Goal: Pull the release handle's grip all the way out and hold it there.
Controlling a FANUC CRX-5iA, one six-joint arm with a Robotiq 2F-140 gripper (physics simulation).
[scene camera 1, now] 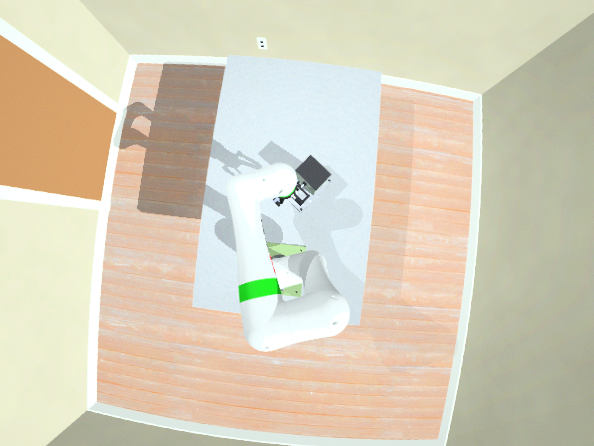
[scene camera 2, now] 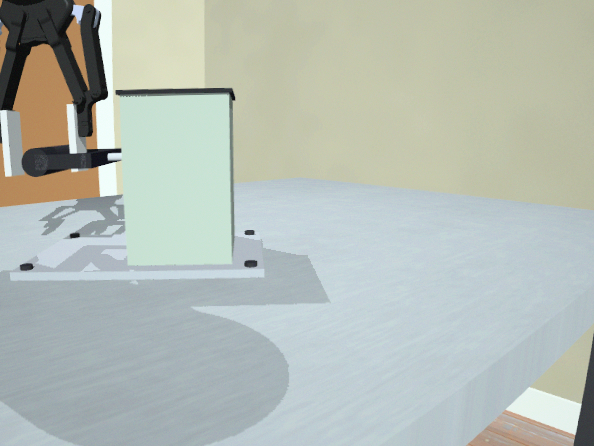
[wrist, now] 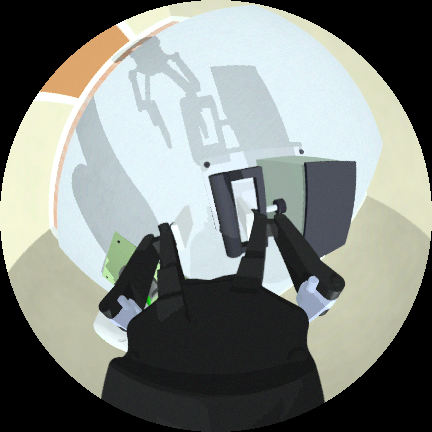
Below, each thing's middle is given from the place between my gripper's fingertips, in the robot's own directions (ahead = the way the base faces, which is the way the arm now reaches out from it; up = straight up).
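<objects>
Pale base plate [scene camera 2: 76, 257]: 100 mm ahead of my hand, 60 mm to the right of it and 90 mm below it. Relative to the release handle grip [wrist: 220, 182], my hand is 20 mm lower than it, 30 mm to the left of it and 60 mm short of it.
</objects>
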